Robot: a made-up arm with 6 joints.
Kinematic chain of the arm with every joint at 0, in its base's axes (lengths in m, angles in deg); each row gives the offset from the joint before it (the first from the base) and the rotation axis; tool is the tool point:
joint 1: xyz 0 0 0.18 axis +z
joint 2: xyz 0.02 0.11 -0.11 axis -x
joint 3: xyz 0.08 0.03 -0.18 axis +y
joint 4: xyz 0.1 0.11 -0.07 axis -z
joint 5: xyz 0 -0.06 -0.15 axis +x
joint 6: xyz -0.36 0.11 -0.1 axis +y
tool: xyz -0.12 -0.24 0
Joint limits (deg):
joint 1: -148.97..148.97
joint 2: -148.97..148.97
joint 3: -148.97..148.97
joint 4: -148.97..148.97
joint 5: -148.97..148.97
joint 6: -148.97..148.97
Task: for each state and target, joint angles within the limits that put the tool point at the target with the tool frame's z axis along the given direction. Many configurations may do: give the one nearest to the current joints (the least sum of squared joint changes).
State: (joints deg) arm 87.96 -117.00 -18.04 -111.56 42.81 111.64
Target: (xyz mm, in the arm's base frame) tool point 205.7 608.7 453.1 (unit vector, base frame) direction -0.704 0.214 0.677
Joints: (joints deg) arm 36.49 -125.17 -2.33 -148.55 4.38 148.97
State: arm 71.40 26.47 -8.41 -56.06 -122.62 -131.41
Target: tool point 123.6 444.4 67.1 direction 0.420 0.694 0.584
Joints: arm 85.83 42.04 -29.06 -84.30 -76.56 -143.86
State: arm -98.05 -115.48 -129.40 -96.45 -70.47 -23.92
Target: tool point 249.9 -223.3 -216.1 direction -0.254 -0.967 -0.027
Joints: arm -129.53 -119.25 -148.33 -71.97 -101.85 -30.91
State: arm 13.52 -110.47 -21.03 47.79 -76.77 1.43
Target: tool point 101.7 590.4 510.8 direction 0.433 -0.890 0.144
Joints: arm -11.24 -79.79 -34.78 68.33 -70.23 20.39
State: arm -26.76 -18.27 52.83 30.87 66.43 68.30
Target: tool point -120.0 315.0 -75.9 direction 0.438 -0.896 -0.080
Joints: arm -54.52 -6.54 42.82 0.26 15.06 49.77
